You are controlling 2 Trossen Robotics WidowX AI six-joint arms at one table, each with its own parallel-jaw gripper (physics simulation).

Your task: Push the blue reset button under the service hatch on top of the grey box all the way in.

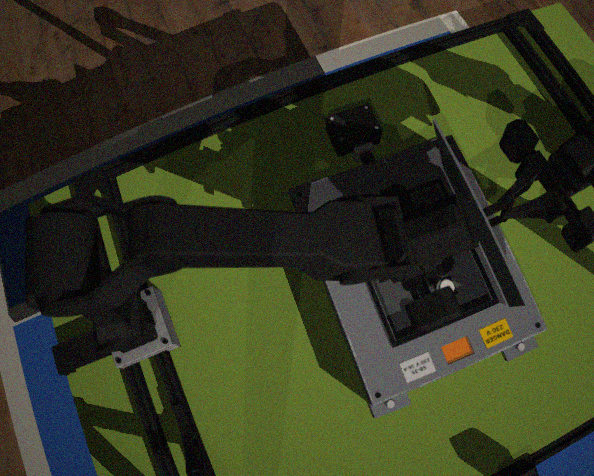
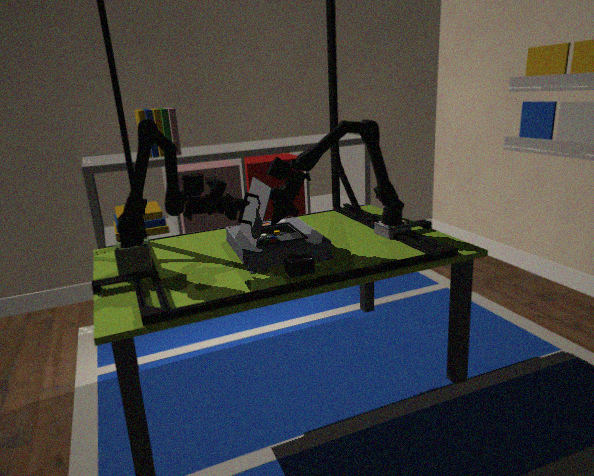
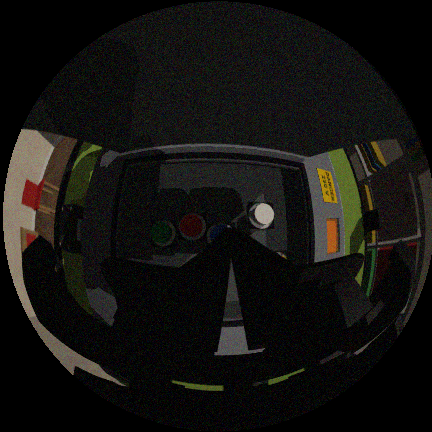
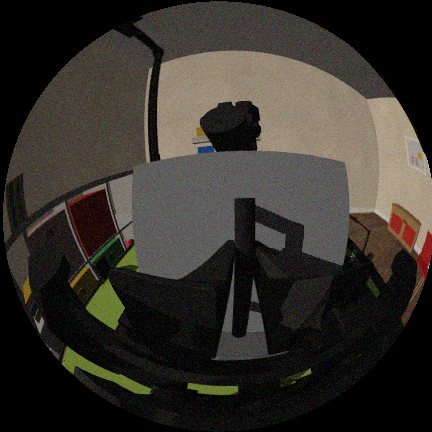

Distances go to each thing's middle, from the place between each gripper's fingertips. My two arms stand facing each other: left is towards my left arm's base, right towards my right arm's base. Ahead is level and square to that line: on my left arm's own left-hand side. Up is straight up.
Labels:
The service hatch (image 1: 487,238) lies 4 cm below my right hand and 1 cm to the left of it.
The service hatch is 70 mm to the right of my left hand, 50 mm above it and 20 mm ahead of it.

